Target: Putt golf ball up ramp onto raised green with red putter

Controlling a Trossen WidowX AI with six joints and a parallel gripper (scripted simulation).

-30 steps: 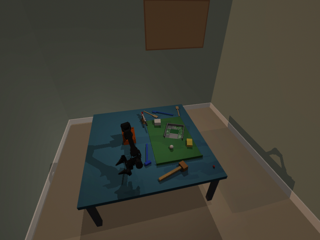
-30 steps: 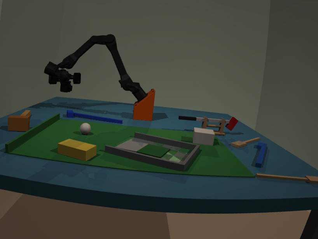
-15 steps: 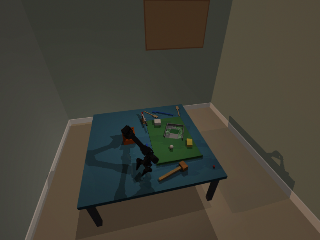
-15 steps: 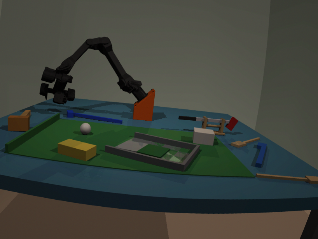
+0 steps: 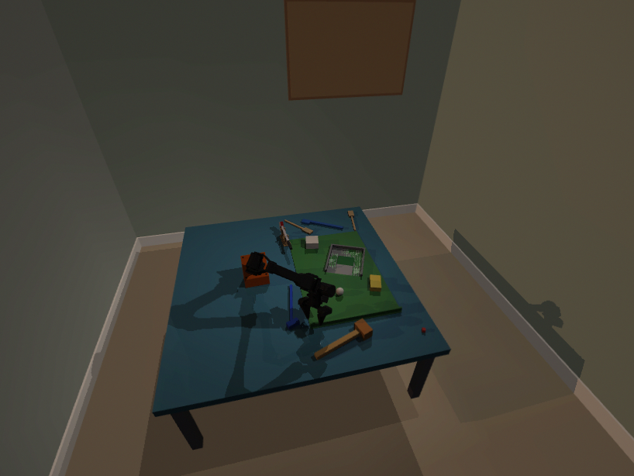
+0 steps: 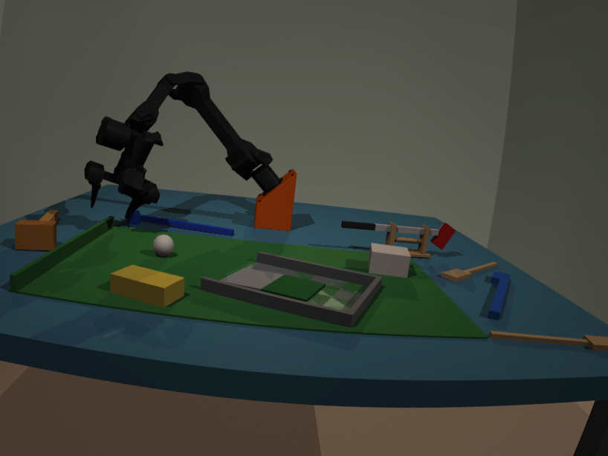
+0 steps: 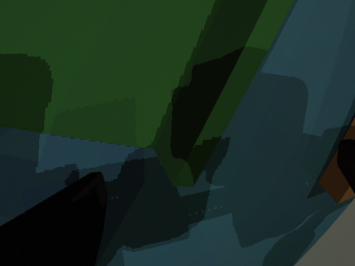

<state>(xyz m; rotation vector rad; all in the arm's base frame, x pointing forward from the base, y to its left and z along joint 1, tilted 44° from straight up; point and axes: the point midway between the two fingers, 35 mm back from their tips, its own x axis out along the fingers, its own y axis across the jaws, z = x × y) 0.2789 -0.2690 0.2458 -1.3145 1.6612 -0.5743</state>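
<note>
My gripper tip is now 170 mm short of the white golf ball, 190 mm to the right of it and 10 mm above it. The rest, counted from my gripper tip: yellow block 390 mm ahead, 220 mm to the left, 20 mm below; green mat 210 mm ahead, 370 mm to the left, 40 mm below; grey frame 280 mm ahead, 470 mm to the left, 30 mm below.
</note>
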